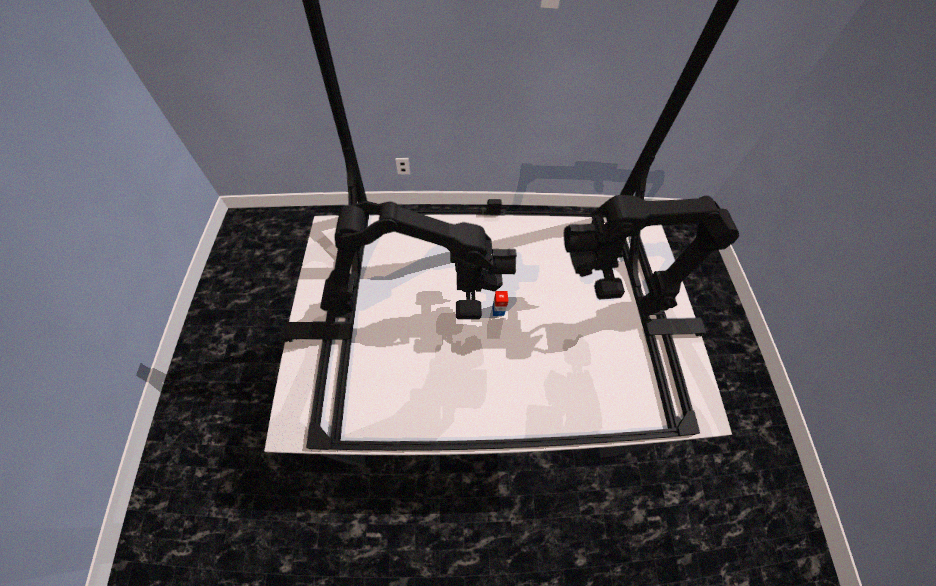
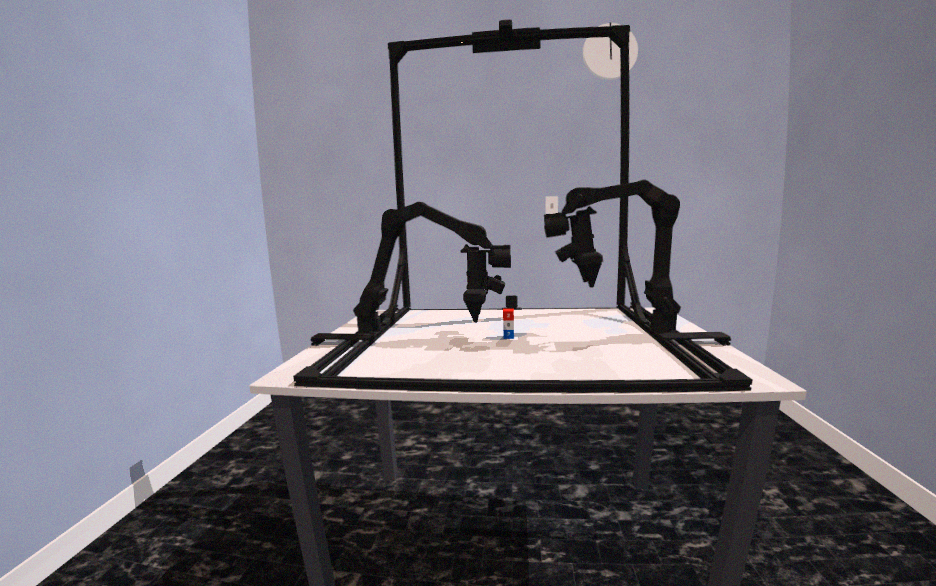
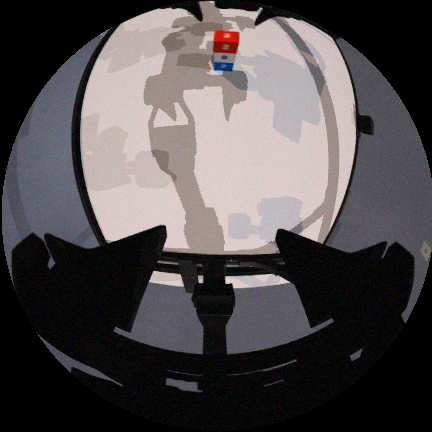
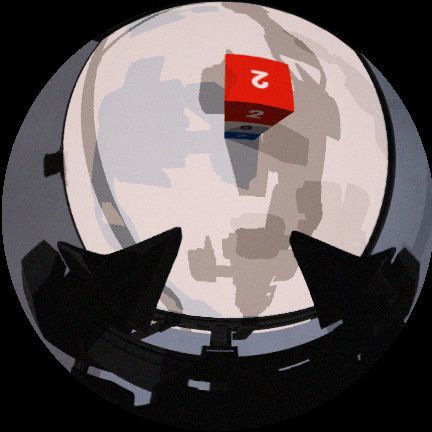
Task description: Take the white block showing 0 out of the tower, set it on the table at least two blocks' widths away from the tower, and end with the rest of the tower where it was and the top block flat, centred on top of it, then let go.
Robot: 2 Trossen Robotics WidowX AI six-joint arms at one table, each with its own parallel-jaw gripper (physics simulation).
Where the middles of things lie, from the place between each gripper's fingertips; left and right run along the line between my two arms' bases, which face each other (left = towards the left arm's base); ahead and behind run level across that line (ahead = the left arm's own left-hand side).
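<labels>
Counted from my left hand, the red block showing 2 (image 4: 256, 89) is 240 mm to the right and 90 mm below.
My right gripper is 10 cm to the right of the red block showing 2 and 1 cm lower than it.
</labels>
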